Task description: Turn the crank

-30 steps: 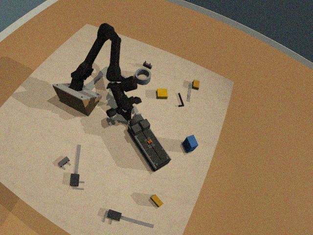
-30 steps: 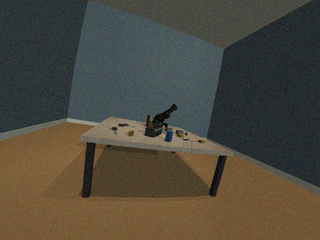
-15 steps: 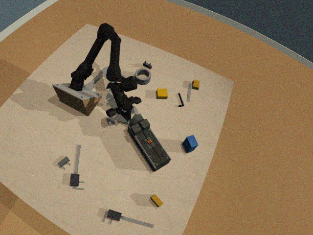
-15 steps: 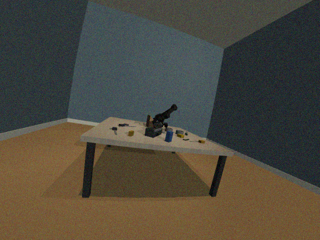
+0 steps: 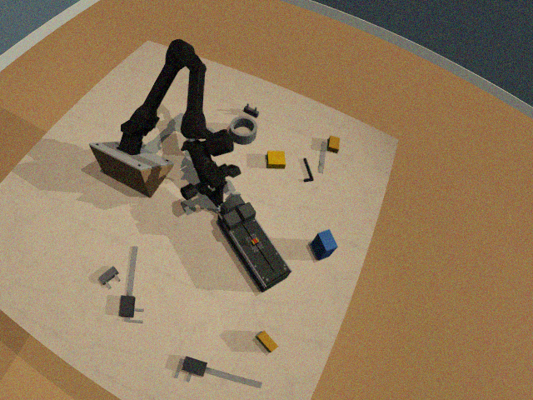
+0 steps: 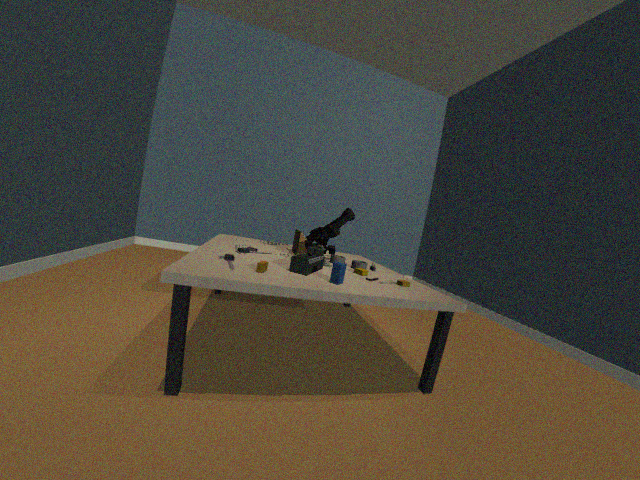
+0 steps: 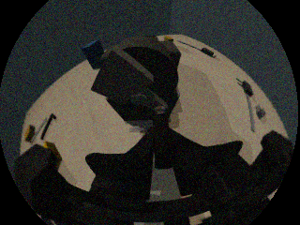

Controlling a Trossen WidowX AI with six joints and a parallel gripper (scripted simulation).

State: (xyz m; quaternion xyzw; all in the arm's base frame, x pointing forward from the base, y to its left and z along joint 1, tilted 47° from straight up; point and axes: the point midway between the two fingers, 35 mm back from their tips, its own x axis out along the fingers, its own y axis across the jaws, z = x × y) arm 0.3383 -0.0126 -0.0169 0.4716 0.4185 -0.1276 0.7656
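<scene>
Now: gripper tip 20 mm below the crank handle, 10 mm to the right of it and 10 mm past it. The rest, counted from my gripper tip: yellow block (260 mm to the left, 100 mm ahead, 30 mm below); then red pointer (140 mm ahead, 80 mm to the right, 40 mm above); then blue cube (340 mm ahead).
</scene>
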